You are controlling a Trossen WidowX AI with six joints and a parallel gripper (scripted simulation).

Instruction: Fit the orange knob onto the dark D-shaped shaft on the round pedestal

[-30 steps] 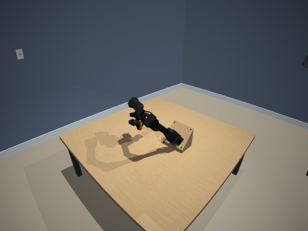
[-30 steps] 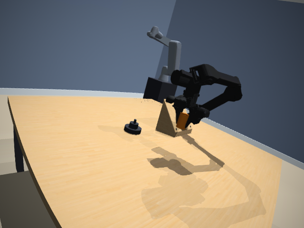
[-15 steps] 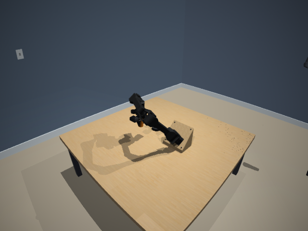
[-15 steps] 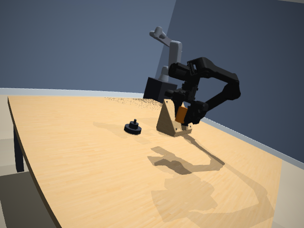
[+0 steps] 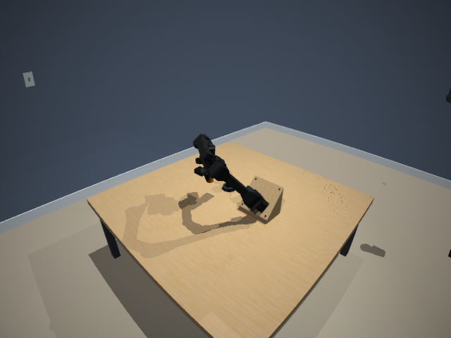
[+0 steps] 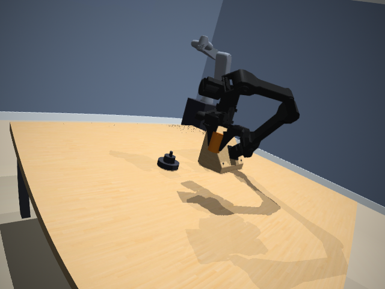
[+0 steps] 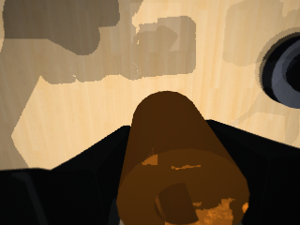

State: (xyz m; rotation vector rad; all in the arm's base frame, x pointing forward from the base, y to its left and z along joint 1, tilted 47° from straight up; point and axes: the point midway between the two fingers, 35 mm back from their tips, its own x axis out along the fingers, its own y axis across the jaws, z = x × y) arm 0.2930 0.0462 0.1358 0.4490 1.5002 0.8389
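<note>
Now: the dark round pedestal 170 mm to the right of my gripper tip, 110 mm below it and 40 mm ahead of it. The rest, counted from my gripper tip: orange knob: 20 mm above.
</note>
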